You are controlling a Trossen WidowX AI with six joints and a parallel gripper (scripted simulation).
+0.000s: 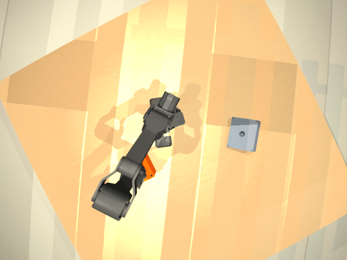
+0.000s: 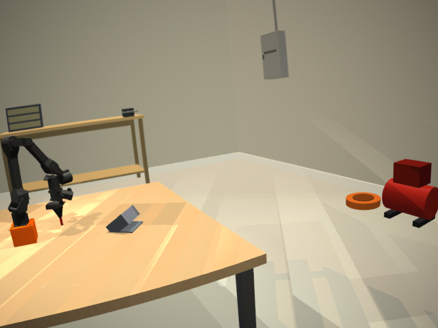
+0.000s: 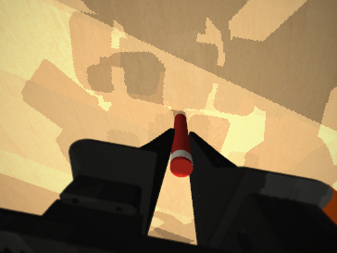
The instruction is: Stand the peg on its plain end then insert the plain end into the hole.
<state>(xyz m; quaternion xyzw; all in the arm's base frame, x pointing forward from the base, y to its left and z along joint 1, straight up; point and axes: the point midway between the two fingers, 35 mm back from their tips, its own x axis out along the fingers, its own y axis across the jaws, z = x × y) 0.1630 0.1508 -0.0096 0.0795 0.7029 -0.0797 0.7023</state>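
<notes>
My gripper tip is now 310 mm short of the grey sloped panel, 170 mm to the left of it and 10 mm above it. The rest, counted from my gripper tip: red peg (20 mm above).
</notes>
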